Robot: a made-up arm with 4 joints.
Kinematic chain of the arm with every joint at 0, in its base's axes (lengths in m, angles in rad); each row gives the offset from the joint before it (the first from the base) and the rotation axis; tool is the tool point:
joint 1: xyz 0 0 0.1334 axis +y
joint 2: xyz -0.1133 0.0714 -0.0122 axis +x
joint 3: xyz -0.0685 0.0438 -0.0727 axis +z
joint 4: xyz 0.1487 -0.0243 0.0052 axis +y
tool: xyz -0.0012 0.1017 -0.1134
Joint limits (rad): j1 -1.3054..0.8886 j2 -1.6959..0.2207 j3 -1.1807..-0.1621 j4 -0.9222..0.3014
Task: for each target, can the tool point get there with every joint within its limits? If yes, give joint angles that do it. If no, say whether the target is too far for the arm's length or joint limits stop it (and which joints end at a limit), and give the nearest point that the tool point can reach.
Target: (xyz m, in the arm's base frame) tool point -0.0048 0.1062 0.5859
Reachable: no: joint limits stop it (at a limit: joint 2, joint 3, joint 4) | nearest point -0.0016 -0.0461 0.2856 | short by 0.337 m
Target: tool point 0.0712 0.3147 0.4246
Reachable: no: joint limits stop it (at a limit: joint 1, joint 2, joint 3, joint 4) | nearest point 0.1408 0.1811 0.1634 | short by 0.301 m
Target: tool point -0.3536 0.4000 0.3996
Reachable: no: too far | nearest point -0.1609 0.2091 0.0760 | short by 0.422 m
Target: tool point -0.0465 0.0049 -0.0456
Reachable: yes | joints 0.1382 -0.5597 -0.5592 0.0590
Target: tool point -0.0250 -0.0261 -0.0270
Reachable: yes | joints 0.1423 -0.4736 -0.7515 -0.2336
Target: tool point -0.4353 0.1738 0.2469
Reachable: no: joint limits stop it (at a limit: joint 1, joint 3, joint 4) | nearest point -0.1914 0.1472 0.0513 | short by 0.314 m
